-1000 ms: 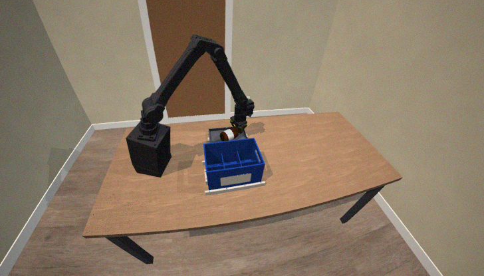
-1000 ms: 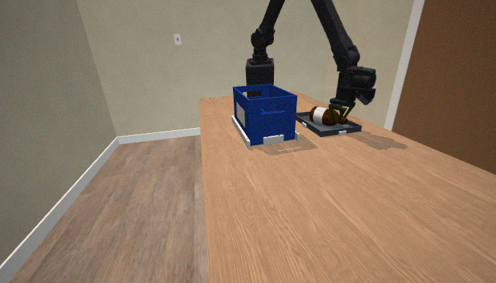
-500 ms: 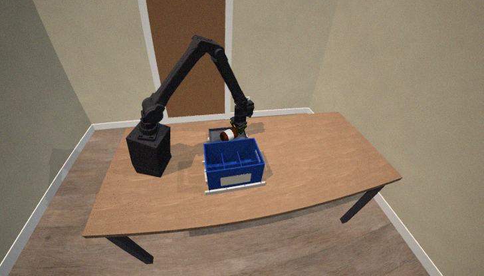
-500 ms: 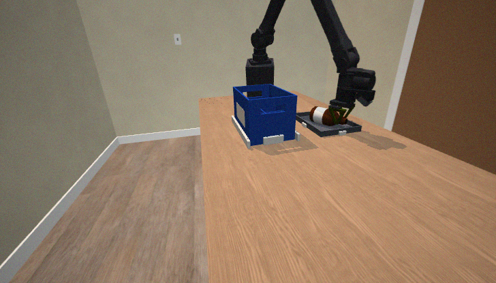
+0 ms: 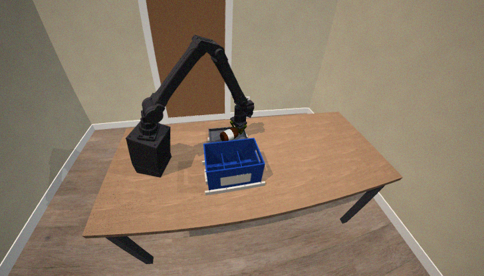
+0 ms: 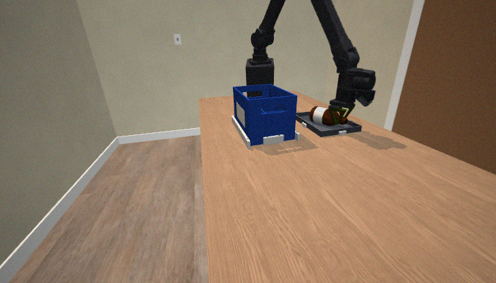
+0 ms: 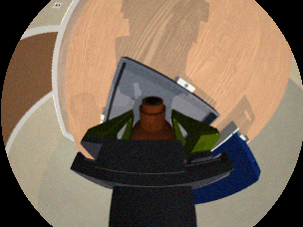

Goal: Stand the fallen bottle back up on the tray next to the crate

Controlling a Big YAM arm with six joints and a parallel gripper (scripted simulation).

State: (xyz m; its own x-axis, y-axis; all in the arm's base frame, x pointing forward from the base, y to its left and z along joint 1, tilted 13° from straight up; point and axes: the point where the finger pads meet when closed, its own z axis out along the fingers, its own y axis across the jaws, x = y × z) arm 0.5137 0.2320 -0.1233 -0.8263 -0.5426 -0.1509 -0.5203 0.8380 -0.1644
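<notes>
Now: hand 4 cm past the brown bottle and 3 cm to the left of it. From my hand the other things lie so: dark grey tray 7 cm behind, 3 cm to the right, 3 cm below; then blue crate 7 cm behind, 33 cm to the right, 5 cm above.
</notes>
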